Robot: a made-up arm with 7 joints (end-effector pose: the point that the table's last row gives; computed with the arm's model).
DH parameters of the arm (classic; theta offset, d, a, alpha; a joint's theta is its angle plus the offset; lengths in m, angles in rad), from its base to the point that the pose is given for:
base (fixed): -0.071 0 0 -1.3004
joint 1: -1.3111 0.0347 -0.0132 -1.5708
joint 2: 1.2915 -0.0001 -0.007 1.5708
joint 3: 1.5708 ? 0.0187 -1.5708
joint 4: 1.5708 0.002 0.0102 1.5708
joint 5: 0 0.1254 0.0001 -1.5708
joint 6: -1.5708 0 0.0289 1.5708
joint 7: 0 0.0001 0 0
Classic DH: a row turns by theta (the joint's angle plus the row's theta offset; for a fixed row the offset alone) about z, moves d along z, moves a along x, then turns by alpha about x.
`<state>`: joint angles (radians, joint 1 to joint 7).
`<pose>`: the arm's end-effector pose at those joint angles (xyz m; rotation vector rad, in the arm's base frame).
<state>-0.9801 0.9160 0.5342 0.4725 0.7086 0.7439 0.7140</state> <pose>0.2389 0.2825 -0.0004 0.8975 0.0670 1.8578</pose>
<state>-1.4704 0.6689 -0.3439 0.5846 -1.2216 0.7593 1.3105</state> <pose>0.3474 0.0758 0.0253 -0.0302 0.3983 0.7918</pose>
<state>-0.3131 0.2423 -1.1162 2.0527 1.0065 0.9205 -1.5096</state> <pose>0.0214 0.1875 -0.3080 -0.6623 -2.5882 0.0332</pose>
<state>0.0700 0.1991 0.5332 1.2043 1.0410 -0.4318 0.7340</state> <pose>-0.0503 0.1430 -0.3489 1.0450 0.8731 0.3148</pose>
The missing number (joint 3, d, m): -0.215
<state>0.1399 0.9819 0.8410 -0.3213 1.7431 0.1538 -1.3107</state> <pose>0.0945 0.2624 -0.0251 1.8948 1.6639 0.5227</pose>
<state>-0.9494 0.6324 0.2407 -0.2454 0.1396 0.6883 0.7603</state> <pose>0.2568 0.1425 0.0005 0.3603 -0.5482 1.1227</pose>
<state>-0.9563 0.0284 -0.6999 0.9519 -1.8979 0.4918 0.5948</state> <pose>0.2594 -0.0742 -0.2289 -0.7436 1.4190 -0.0804</pose>
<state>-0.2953 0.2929 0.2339 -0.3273 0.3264 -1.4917 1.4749</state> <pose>0.1454 0.0997 -0.1417 -0.7445 -1.8286 0.6474</pose>
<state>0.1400 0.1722 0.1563 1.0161 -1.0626 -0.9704 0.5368</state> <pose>-0.0440 0.1404 -0.3335 -0.1614 0.3107 1.6655</pose>
